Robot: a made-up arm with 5 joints.
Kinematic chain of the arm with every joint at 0, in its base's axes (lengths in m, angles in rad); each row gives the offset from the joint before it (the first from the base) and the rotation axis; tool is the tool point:
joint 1: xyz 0 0 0.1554 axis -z
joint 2: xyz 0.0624 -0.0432 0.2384 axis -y
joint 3: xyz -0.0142 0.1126 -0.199 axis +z
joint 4: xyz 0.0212 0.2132 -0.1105 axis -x
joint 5: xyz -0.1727 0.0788 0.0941 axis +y
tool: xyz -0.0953 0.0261 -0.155
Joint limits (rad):
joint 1: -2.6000..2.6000
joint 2: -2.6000..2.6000
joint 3: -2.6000..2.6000
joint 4: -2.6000..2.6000
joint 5: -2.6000..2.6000
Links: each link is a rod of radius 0.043 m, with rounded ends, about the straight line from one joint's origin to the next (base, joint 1, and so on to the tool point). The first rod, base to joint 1, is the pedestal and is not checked.
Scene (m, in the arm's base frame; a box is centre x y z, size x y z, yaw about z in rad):
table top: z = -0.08
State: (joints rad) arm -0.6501 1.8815 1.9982 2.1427 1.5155
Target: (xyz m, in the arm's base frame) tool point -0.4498 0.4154 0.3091
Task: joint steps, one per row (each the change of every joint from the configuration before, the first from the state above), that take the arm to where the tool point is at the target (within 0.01 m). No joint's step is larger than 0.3 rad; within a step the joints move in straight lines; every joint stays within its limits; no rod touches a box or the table.
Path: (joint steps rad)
1: -0.2786 0.0295 -0.1354 0.0216 -0.1011
2: -0.2785 0.0294 -0.1354 0.0216 -0.1011
3: -0.2786 0.0295 -0.1354 0.0215 -0.1010
4: -0.2785 0.0294 -0.1354 0.0216 -0.1011
5: -0.2786 0.0295 -0.1353 0.0216 -0.1011
6: -0.2785 0.0294 -0.1354 0.0216 -0.1011
7: -0.2786 0.0295 -0.1354 0.0216 -0.1010

